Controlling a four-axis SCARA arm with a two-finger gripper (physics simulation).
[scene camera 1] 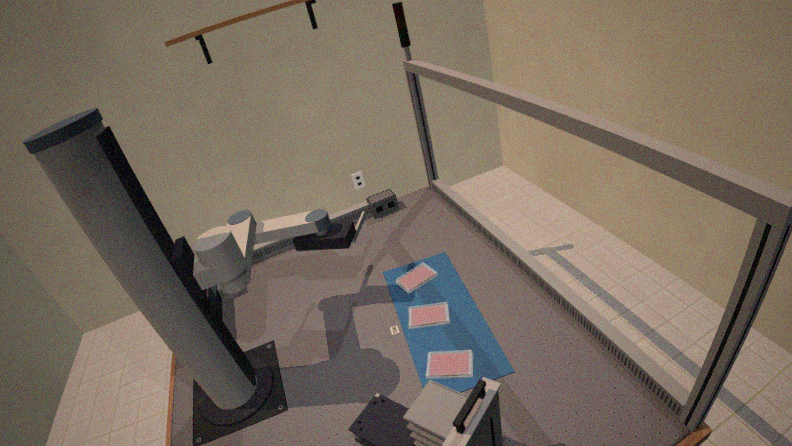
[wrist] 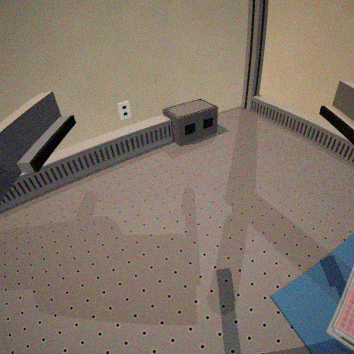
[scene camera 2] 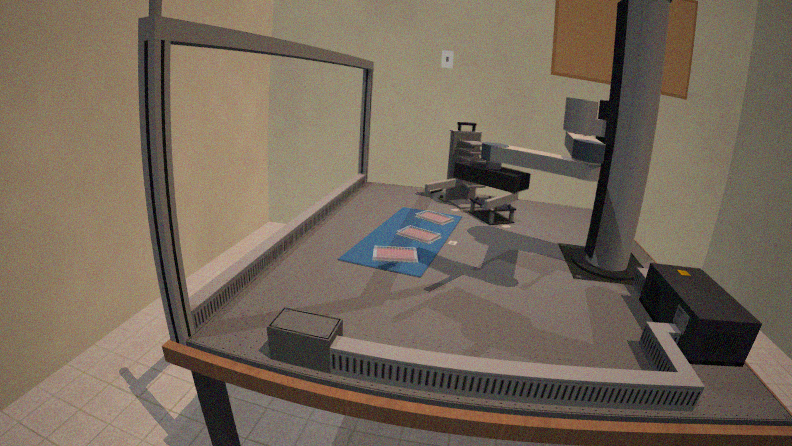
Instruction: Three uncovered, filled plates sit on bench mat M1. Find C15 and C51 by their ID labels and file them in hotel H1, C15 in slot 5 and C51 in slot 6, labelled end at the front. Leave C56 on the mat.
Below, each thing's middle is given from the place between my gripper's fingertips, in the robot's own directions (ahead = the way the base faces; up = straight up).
Now: hand 240 mm above the plate C15 [scene camera 2: 380, 253], 180 mm to the left of it and 160 mm short of it. The rest, counted from my hand: hotel H1 [scene camera 2: 460, 135]: 900 mm to the right, 90 mm below, 10 mm ahead; plate C51 [scene camera 1: 440, 364]: 570 mm to the right, 240 mm below, 90 mm ahead.
